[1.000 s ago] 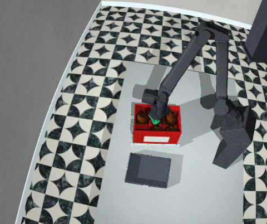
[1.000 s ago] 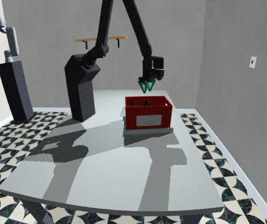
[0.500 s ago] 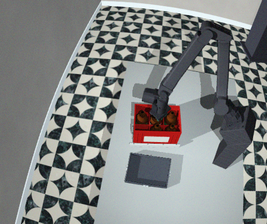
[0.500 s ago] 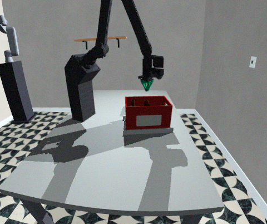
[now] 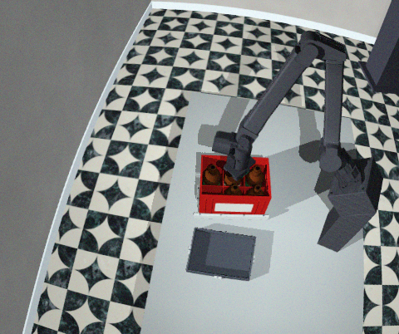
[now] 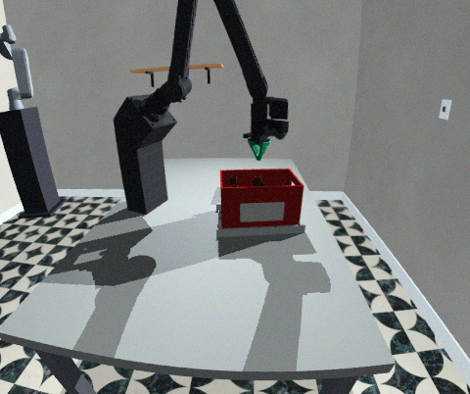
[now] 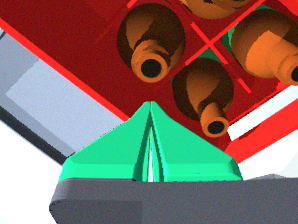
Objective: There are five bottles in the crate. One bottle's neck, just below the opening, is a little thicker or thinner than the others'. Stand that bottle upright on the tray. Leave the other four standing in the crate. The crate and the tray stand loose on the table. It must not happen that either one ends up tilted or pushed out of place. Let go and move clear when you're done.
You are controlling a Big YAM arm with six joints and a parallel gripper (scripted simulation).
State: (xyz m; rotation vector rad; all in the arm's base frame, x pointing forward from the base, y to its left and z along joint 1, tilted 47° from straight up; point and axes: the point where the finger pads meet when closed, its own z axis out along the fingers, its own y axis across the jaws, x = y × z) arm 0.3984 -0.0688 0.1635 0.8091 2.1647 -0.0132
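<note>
Right now my hand is 150 mm above the glass bottle, 80 mm to the left of it and 10 mm past it. Round my hand: crate 150 mm below, 40 mm to the right, 10 mm behind; dark grey tray 220 mm to the left, 220 mm below, 50 mm ahead.
</note>
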